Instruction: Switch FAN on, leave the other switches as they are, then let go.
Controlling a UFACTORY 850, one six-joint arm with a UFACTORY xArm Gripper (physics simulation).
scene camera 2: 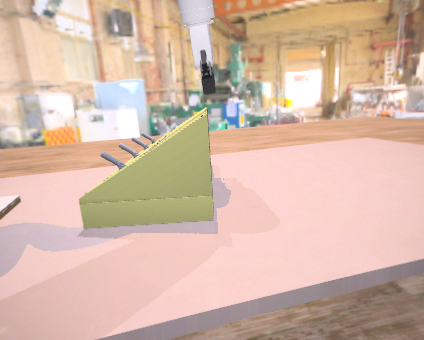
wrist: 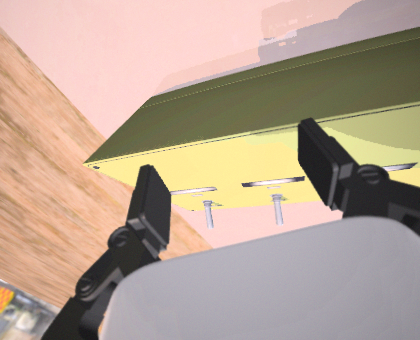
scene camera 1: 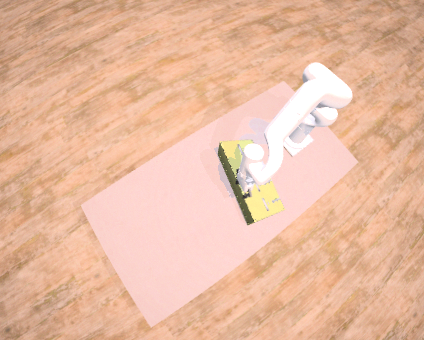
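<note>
A yellow-green wedge-shaped switch box [scene camera 1: 257, 210] [scene camera 2: 165, 175] [wrist: 215, 167] stands on the pink table top. Several grey toggle levers stick out of its sloping face. In scene camera 2 the nearest lever [scene camera 2: 112, 159] is the lowest in view. In the wrist view a left lever [wrist: 209, 215] and a right lever [wrist: 278, 210] show below their label plates. The labels cannot be read, so I cannot tell which switch is FAN. My gripper [scene camera 1: 242, 187] [scene camera 2: 208, 91] [wrist: 227, 160] is open and empty, above the box's high back edge and apart from the levers. The arm hides part of the panel in scene camera 1.
The pink table top [scene camera 1: 150, 225] [scene camera 2: 320, 215] lies under the box, with wooden floor around it. The white arm [scene camera 1: 295, 112] reaches over from the upper right in scene camera 1. Its base plate [scene camera 1: 298, 146] sits near the table's right end.
</note>
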